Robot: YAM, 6 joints.
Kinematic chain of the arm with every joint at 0, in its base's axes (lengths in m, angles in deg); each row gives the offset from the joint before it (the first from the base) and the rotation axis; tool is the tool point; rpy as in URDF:
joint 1: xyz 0 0 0.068 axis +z
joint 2: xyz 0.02 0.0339 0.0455 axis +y
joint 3: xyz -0.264 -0.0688 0 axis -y
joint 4: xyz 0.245 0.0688 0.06 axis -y
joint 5: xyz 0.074 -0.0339 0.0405 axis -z
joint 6: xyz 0.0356 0 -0.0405 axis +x
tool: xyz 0 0 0 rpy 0 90 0
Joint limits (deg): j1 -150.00..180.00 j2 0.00..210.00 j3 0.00..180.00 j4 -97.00..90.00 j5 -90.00..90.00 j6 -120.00..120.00
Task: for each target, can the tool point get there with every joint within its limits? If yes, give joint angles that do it. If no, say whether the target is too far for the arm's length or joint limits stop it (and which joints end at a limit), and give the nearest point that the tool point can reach.
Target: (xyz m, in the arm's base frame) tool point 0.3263 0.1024 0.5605
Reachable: yes | joints 11.74 105.55 117.86 62.02 -72.06 -38.64
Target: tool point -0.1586 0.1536 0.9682
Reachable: no: too far | nearest point -0.1172 0.1135 0.7228 | short by 0.252 m
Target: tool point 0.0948 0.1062 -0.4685
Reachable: no: joint limits stop it (at a limit: joint 2) | nearest point 0.1102 0.1234 -0.3707 | short by 0.101 m
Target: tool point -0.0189 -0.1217 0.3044
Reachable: yes | joints -112.90 48.39 53.06 -72.31 -57.19 7.89
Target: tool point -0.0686 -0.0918 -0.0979
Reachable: yes | joints -110.72 159.53 26.65 20.41 62.81 -91.12
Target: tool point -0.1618 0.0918 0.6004
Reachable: yes | joints -36.12 32.18 97.64 40.71 36.53 33.09
